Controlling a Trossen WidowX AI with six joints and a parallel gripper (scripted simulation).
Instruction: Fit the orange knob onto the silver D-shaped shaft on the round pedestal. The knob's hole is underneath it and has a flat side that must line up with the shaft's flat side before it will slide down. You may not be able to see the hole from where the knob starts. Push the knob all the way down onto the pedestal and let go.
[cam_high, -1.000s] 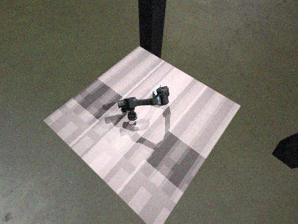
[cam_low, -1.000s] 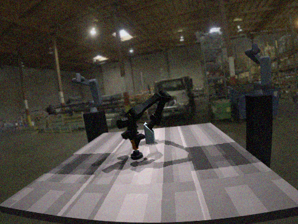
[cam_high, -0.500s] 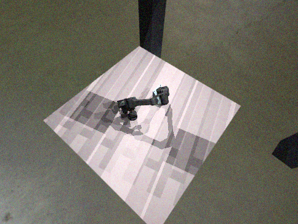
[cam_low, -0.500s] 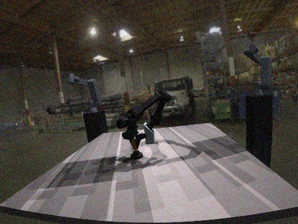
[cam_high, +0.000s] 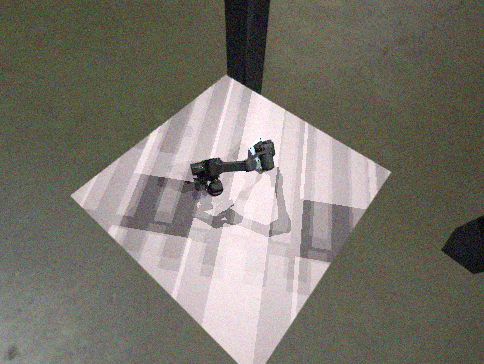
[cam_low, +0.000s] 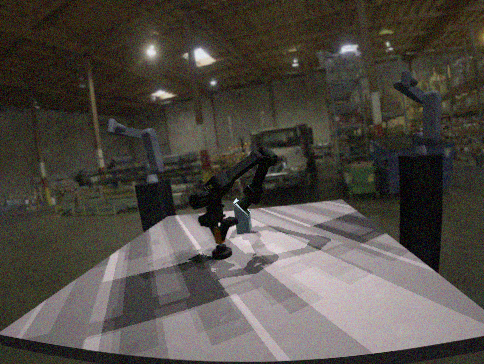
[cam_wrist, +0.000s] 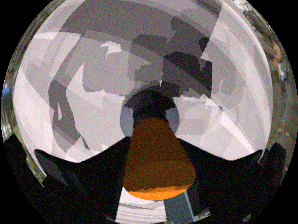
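The orange knob lies 3 cm above my gripper tip. Round my gripper tip: dark round pedestal (4 cm below).
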